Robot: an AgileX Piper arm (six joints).
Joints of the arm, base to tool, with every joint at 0 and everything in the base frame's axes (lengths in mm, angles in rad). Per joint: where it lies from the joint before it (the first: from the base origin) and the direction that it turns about. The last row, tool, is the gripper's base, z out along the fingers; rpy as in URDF.
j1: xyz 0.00 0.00 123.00 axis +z
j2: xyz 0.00 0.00 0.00 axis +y
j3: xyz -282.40 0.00 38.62 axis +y
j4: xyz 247.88 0.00 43.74 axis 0.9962 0 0.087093
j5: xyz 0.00 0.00 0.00 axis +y
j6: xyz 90.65 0.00 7.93 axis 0.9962 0 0.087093
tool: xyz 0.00 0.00 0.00 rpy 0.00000 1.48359 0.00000
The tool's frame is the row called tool.
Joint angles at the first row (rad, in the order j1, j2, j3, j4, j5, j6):
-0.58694, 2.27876, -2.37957, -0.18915, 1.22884, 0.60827
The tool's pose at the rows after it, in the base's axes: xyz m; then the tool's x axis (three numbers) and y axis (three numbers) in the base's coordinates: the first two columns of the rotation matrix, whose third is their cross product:
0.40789 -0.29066 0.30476 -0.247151 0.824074 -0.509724 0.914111 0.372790 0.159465
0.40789 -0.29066 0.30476 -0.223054 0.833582 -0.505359 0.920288 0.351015 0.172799
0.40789 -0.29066 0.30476 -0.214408 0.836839 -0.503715 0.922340 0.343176 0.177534
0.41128 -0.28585 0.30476 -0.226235 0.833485 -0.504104 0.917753 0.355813 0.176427
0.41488 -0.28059 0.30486 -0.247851 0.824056 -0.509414 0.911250 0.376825 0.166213
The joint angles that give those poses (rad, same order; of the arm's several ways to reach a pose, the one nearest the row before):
-0.58694, 2.27699, -2.37957, -0.18914, 1.22884, 0.65620
-0.58694, 2.27699, -2.37957, -0.18914, 1.22884, 0.68247
-0.58694, 2.27699, -2.37957, -0.18914, 1.22884, 0.69186
-0.57519, 2.27703, -2.37963, -0.18915, 1.22887, 0.68967
-0.56141, 2.27700, -2.37957, -0.19545, 1.22885, 0.67930

